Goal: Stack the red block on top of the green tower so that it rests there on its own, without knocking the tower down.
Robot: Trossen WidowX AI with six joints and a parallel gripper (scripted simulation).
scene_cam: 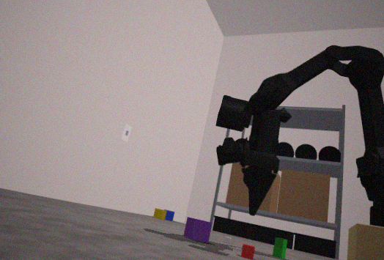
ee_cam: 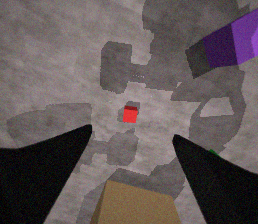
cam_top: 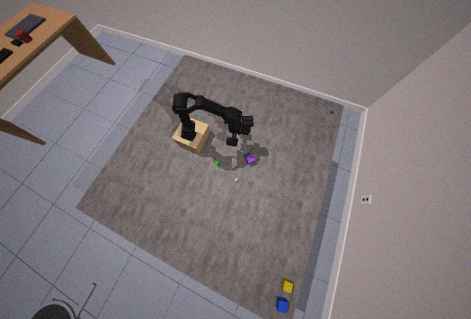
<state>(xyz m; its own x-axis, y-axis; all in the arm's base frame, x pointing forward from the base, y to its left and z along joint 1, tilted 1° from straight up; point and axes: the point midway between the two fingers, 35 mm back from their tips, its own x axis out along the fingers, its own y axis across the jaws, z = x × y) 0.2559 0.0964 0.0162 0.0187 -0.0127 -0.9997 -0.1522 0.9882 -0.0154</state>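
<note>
The red block lies 60 mm below my gripper tip. From my gripper tip the other things lie so: blue block (710 mm to the right, 490 mm ahead, 50 mm below); then purple block (130 mm ahead, 100 mm to the right, 50 mm below); then yellow block (630 mm to the right, 490 mm ahead, 60 mm below).
</note>
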